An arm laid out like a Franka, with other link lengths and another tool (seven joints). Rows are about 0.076 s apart.
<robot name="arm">
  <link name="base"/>
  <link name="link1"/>
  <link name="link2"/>
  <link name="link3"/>
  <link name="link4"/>
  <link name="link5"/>
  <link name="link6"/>
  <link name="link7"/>
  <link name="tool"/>
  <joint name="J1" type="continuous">
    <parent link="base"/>
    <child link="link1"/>
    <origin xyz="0 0 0.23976"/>
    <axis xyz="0 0 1"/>
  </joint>
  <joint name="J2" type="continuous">
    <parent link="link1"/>
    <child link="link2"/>
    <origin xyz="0 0 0"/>
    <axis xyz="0 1 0"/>
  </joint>
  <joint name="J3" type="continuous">
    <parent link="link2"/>
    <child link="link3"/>
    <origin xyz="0 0 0.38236"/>
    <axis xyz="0 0 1"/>
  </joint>
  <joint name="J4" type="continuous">
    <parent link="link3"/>
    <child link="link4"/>
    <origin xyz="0.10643 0 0"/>
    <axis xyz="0 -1 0"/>
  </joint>
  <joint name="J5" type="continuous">
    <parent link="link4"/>
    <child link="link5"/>
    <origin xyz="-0.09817 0 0.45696"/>
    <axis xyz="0 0 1"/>
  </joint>
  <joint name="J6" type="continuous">
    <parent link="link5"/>
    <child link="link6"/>
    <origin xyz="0 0 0"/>
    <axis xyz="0 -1 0"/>
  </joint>
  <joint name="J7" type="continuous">
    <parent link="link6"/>
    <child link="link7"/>
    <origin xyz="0.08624 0 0"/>
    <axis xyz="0 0 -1"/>
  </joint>
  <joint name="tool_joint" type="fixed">
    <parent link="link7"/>
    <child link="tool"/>
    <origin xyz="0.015 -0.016 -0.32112" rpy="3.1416 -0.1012 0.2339"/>
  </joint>
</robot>
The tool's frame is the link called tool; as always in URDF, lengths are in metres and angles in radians. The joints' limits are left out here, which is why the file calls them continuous.
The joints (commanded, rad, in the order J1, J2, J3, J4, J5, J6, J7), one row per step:
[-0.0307 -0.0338 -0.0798 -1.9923 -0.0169 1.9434 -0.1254]
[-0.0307 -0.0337 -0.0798 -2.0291 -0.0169 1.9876 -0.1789]
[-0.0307 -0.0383 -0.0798 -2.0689 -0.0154 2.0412 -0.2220]
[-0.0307 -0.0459 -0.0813 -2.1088 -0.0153 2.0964 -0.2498]
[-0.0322 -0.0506 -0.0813 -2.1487 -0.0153 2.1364 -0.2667]
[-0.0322 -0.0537 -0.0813 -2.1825 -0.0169 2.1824 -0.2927]
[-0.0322 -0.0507 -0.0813 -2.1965 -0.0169 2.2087 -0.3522]
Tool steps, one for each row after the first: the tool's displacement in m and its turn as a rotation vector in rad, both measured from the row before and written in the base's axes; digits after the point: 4 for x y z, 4 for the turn. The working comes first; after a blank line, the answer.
Tool pose at each row, in the base's axes (x y z in m, rotation vector in rad; the steps are taken from these numbers as rounded here):
[0.6460 -0.0901 0.2211 -3.1096 -0.3994 -0.1295]
[0.6459 -0.0890 0.2049 -3.0957 -0.4832 -0.1396]
[0.6469 -0.0877 0.1912 -3.0839 -0.5501 -0.1673]
[0.6476 -0.0879 0.1798 -3.0785 -0.5927 -0.2016]
[0.6427 -0.0877 0.1650 3.0731 0.6172 0.2086]
[0.6420 -0.0872 0.1536 3.0582 0.6586 0.2297]
[0.6441 -0.0862 0.1471 3.0346 0.7497 0.2409]

[-0.0001 0.0011 -0.0162 0.0001 -0.0067 0.0541]
[0.0010 0.0013 -0.0137 0.0001 -0.0180 0.0432]
[0.0007 -0.0002 -0.0114 -0.0020 -0.0225 0.0270]
[-0.0049 0.0002 -0.0148 -0.0004 -0.0046 0.0159]
[-0.0007 0.0005 -0.0114 -0.0037 -0.0147 0.0274]
[0.0021 0.0010 -0.0065 -0.0044 -0.0083 0.0597]

